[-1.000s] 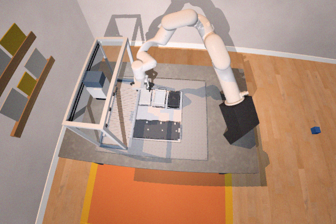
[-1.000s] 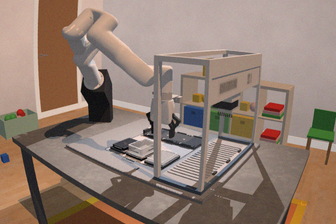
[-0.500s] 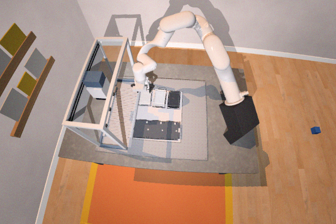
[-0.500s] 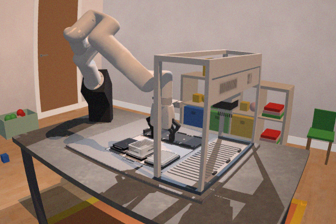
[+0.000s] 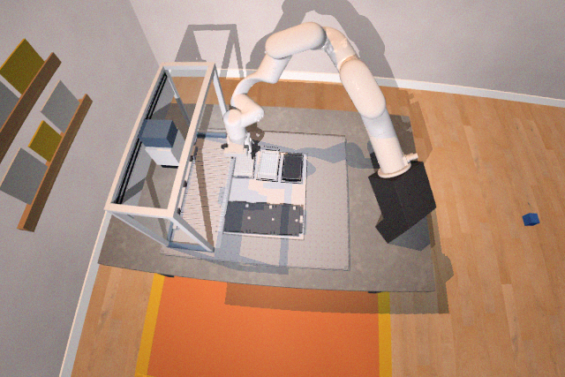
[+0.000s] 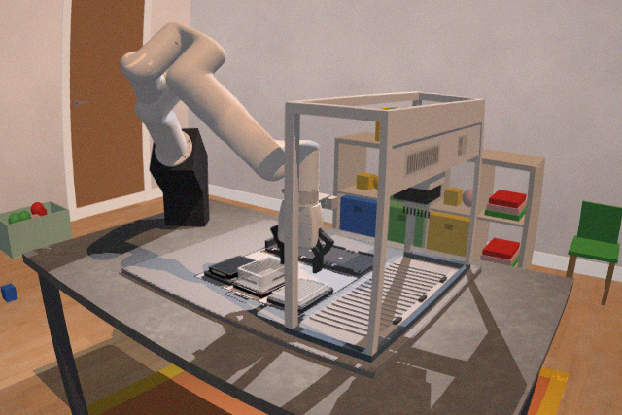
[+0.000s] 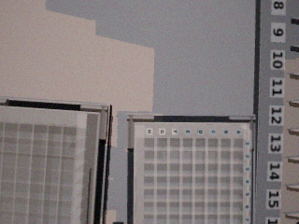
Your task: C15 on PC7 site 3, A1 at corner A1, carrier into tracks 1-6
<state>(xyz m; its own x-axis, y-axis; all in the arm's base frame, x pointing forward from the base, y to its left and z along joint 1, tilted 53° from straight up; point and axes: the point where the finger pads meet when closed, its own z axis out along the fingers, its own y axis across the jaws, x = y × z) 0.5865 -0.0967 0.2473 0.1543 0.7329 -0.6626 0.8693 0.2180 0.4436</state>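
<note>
The pale 96-well plate lies 70 mm below my hand. Also, from my hand: dark plate C16: 220 mm behind, 70 mm below, 50 mm to the left; then white deep-well block: 110 mm behind, 60 mm below, 30 mm to the left; then post: 170 mm to the right, 160 mm above, 60 mm ahead.
</note>
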